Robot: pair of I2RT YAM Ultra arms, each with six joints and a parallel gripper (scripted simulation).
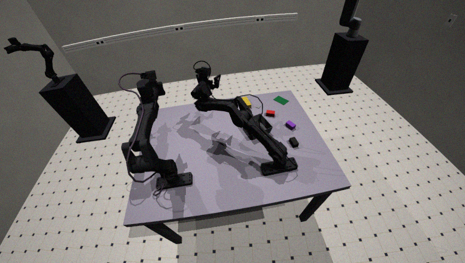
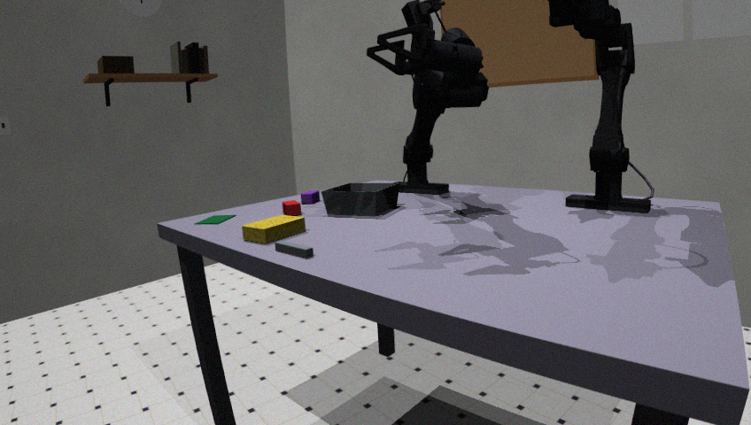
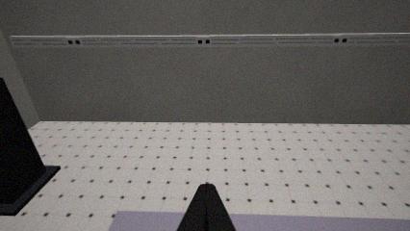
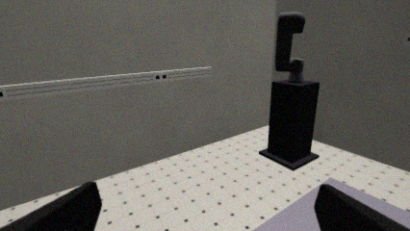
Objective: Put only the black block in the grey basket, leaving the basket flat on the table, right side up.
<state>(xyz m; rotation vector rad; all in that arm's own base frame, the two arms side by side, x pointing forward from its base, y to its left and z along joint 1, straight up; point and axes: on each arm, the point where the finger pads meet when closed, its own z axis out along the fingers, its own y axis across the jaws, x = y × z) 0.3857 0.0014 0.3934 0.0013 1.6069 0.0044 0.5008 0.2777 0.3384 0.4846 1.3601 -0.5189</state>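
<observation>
Right now the black block is 44 cm to the right of my right hand, 34 cm below it and 33 cm behind it. Round my right hand: grey basket: 34 cm below, 24 cm to the right, 17 cm behind; grey bar: 34 cm below, 17 cm ahead, 7 cm to the right; small grey tile: 35 cm below, 31 cm to the right, 6 cm ahead.
</observation>
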